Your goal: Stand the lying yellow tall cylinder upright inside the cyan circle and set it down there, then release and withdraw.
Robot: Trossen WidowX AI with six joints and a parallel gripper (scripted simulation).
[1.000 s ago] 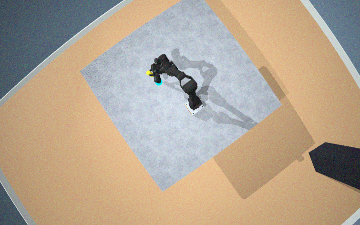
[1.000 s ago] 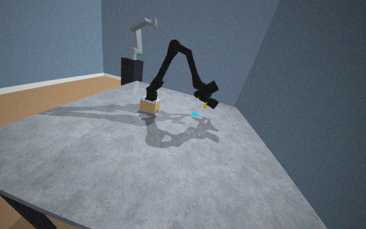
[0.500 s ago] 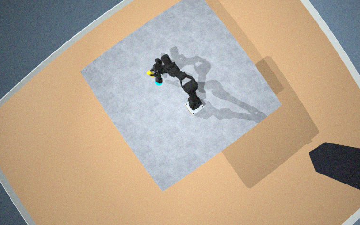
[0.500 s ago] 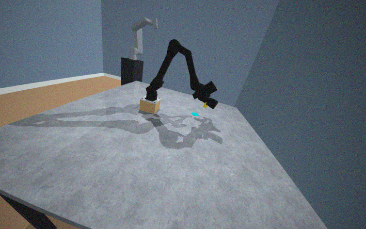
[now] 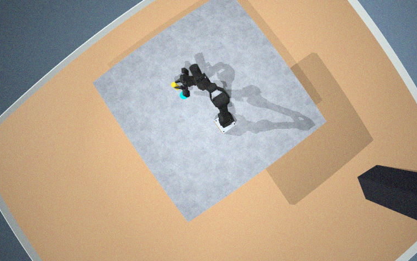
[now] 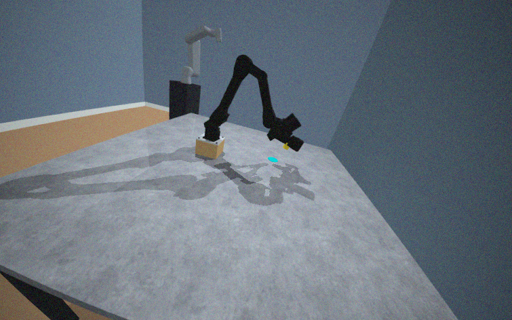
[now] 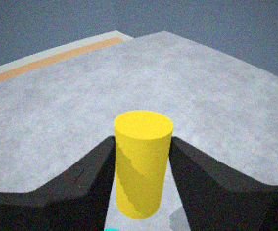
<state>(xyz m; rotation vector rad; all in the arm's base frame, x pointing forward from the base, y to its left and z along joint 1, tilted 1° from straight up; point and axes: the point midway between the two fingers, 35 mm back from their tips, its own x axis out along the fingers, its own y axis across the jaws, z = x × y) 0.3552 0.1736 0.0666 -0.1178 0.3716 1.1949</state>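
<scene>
Right now my gripper tip is 60 mm past the cyan circle, 30 mm to the left of it and 130 mm above it. Round my gripper tip: yellow tall cylinder 20 mm below.
</scene>
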